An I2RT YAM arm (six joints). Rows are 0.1 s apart.
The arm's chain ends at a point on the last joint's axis. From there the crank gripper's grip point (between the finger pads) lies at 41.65 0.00 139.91 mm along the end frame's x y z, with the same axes.
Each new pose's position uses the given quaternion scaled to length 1; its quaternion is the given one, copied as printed.
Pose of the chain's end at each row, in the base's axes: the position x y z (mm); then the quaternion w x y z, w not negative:
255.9 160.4 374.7 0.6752 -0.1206 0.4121 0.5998
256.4 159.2 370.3 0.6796 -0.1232 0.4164 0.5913
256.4 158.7 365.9 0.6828 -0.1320 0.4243 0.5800
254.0 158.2 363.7 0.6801 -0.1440 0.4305 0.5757
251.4 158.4 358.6 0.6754 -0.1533 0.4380 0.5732
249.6 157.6 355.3 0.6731 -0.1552 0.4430 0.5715
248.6 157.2 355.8 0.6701 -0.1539 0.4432 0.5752
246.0 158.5 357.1 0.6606 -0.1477 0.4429 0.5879
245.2 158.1 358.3 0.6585 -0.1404 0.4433 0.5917
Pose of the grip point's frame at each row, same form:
311.1 281.9 433.8 0.6752 -0.1206 0.4121 0.5998
313.3 280.7 427.8 0.6796 -0.1232 0.4164 0.5913
314.7 281.1 420.1 0.6828 -0.1320 0.4243 0.5800
311.3 282.4 414.7 0.6801 -0.1440 0.4305 0.5757
307.9 284.3 406.3 0.6754 -0.1533 0.4380 0.5732
306.3 284.0 401.3 0.6731 -0.1552 0.4430 0.5715
304.7 283.8 402.0 0.6701 -0.1539 0.4432 0.5752
300.1 285.6 404.4 0.6606 -0.1477 0.4429 0.5879
299.8 284.6 406.5 0.6585 -0.1404 0.4433 0.5917

